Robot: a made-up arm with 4 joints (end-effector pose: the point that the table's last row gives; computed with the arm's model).
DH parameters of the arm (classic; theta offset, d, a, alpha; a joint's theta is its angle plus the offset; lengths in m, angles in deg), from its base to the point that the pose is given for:
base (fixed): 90 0.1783 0 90
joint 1: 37.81 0 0.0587 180
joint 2: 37.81 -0.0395 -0.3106 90
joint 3: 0 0.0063 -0.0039 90
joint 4: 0 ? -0.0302 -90
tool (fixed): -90 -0.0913 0 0
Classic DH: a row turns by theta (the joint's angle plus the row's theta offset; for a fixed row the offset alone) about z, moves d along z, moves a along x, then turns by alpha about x.
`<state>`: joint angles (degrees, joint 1 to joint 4).
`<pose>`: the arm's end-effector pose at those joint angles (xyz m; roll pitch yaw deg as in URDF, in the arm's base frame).
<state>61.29 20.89 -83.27 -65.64</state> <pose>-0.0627 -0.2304 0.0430 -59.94 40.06 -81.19</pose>
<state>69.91 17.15 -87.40 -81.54</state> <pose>-0.0604 -0.2092 0.0200 -78.12 52.68 -85.71</pose>
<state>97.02 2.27 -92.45 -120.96</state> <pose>-0.0259 -0.0972 -0.0646 86.26 84.66 117.33</pose>
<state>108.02 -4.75 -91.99 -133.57</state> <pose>-0.0087 -0.0242 -0.0823 51.16 67.15 95.13</pose>
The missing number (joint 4, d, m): -0.0288
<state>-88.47 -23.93 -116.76 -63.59</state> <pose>-0.0360 -0.0726 0.3467 -20.19 -53.73 -139.55</pose>
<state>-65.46 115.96 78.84 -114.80</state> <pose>0.1066 0.4033 0.0703 64.93 -1.39 -78.84</pose>
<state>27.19 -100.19 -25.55 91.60</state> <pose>0.0516 0.1745 0.0708 -138.14 20.04 16.18</pose>
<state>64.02 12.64 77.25 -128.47</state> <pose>0.0883 -0.2990 0.0155 -113.03 -49.64 70.07</pose>
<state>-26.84 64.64 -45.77 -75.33</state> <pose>-0.0522 0.0793 0.5487 -167.45 -45.75 1.52</pose>
